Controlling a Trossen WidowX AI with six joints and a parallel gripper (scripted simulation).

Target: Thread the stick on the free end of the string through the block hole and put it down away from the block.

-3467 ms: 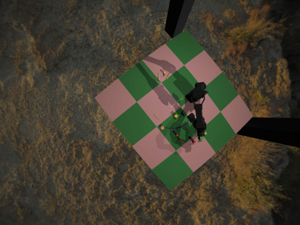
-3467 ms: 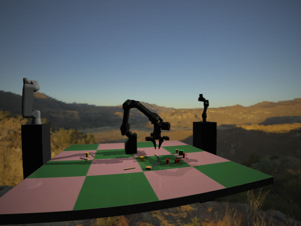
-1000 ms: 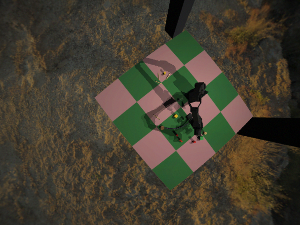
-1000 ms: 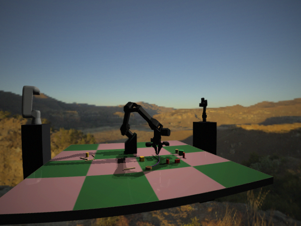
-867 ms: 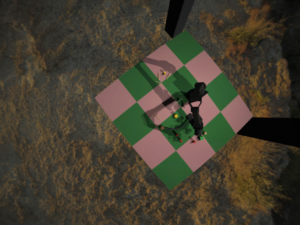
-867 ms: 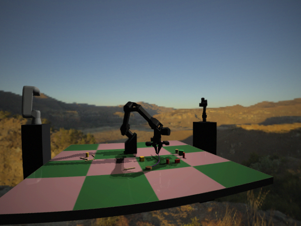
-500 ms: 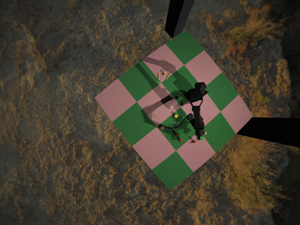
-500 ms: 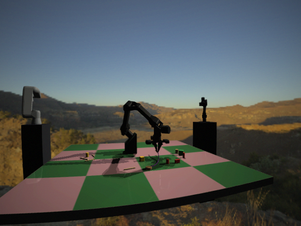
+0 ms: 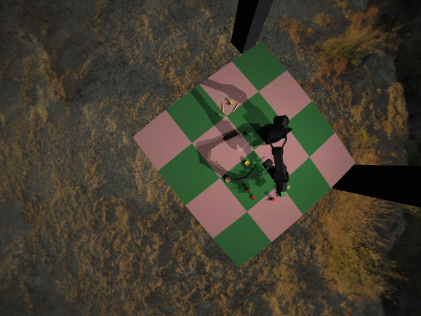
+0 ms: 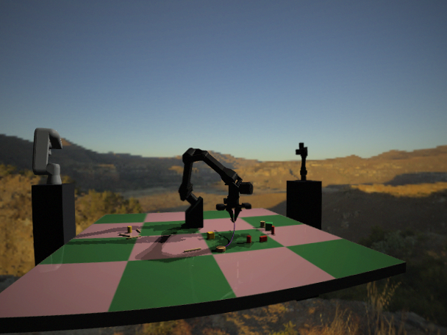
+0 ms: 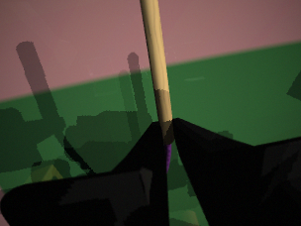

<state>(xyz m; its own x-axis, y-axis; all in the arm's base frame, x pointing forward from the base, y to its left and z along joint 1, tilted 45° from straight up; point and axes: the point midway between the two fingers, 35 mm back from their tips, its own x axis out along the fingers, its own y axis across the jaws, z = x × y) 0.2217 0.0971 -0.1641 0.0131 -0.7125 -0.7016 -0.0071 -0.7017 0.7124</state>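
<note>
The stick lies 1 cm behind my gripper tip. From my gripper tip the other things lie so: red cylinder (19 cm ahead, 4 cm below, 2 cm to the left); wooden cylinder (19 cm to the left, 6 cm behind, 4 cm below); yellow wooden block (14 cm to the right, 8 cm ahead, 4 cm below).
</note>
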